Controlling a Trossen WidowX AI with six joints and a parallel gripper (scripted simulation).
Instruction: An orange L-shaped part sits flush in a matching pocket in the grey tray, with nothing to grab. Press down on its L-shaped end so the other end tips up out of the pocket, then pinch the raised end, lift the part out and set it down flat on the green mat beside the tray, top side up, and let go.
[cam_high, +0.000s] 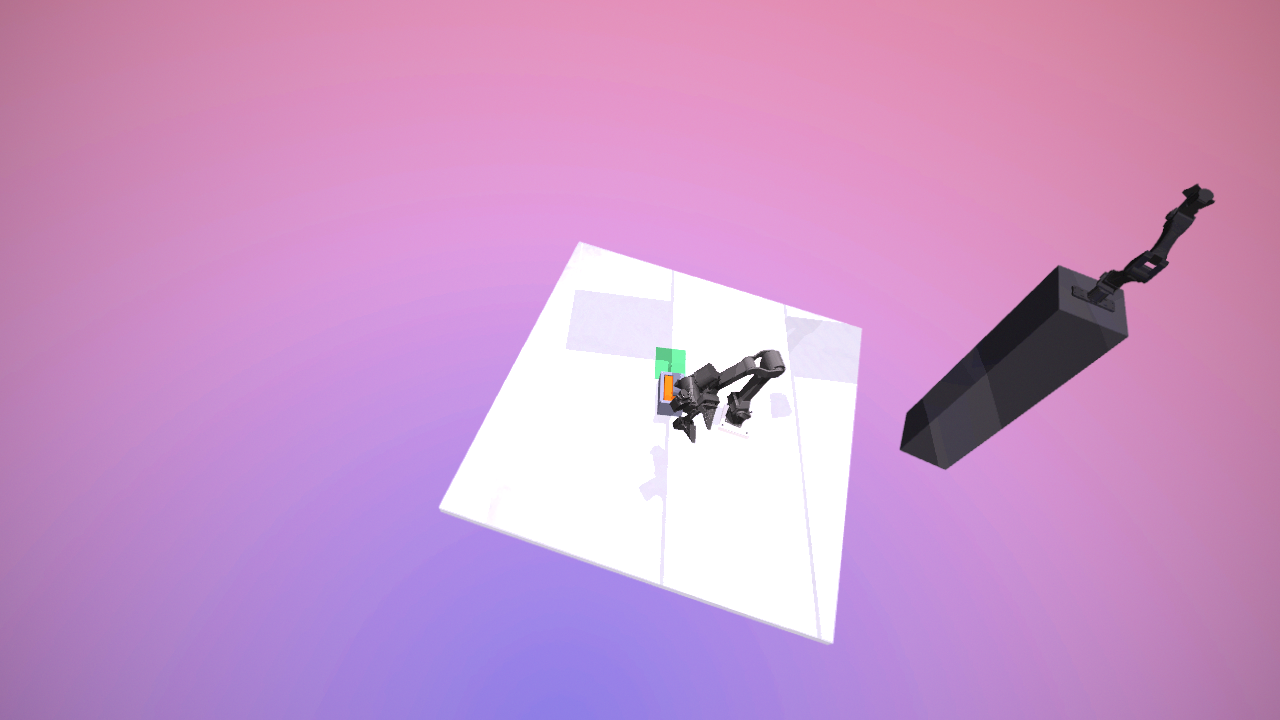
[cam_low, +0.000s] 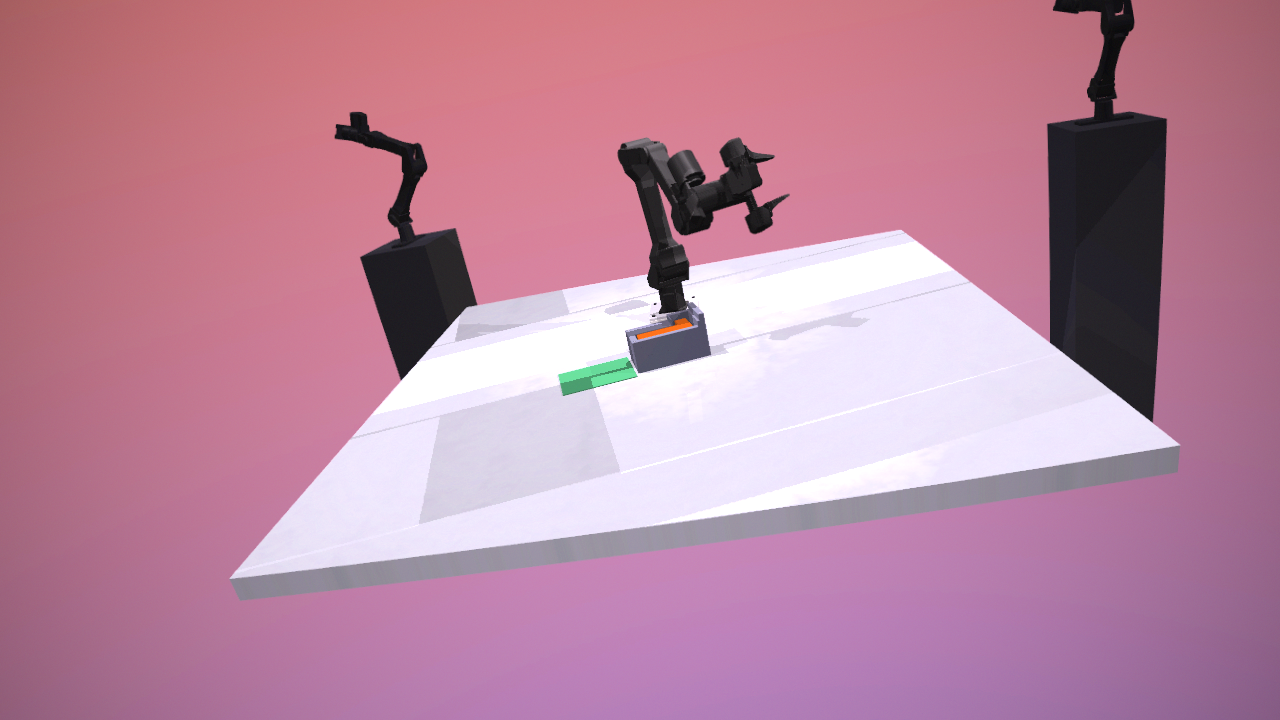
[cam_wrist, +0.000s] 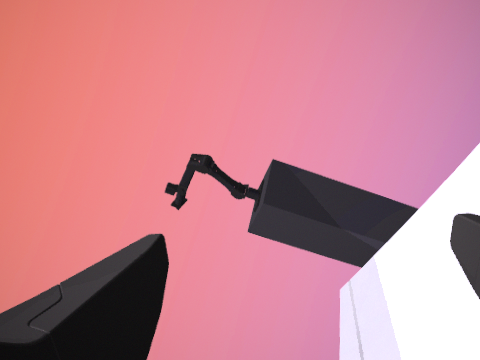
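Right now the orange l-shaped part is 16 cm ahead of my gripper tip, 25 cm to the right of it and 25 cm below it. From my gripper tip the other things lie so: green mat: 22 cm ahead, 41 cm to the right, 31 cm below.
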